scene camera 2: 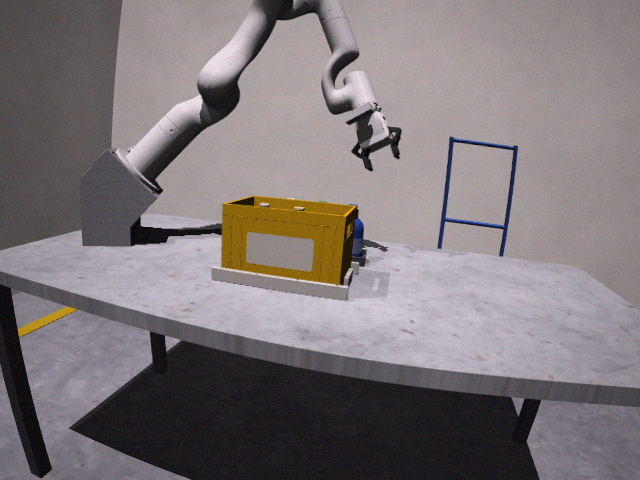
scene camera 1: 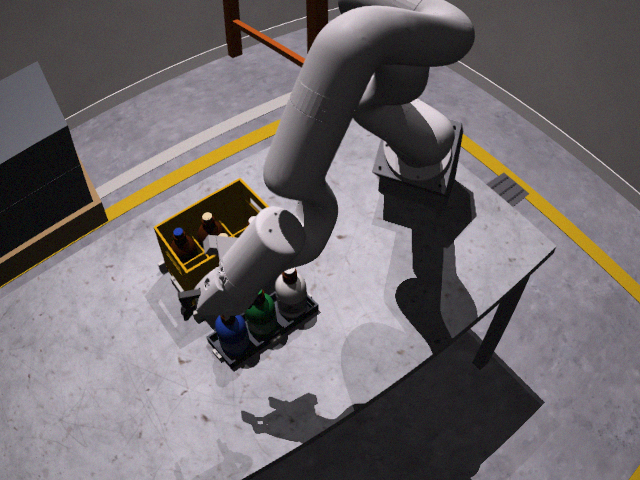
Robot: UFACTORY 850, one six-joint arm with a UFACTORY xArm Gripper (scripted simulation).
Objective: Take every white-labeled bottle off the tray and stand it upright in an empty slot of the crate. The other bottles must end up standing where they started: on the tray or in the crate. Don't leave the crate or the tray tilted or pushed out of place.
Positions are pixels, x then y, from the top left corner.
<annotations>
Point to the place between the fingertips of my gripper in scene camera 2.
At 383, 164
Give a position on a green bottle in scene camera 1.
261, 319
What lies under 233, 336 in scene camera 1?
A blue bottle.
</annotations>
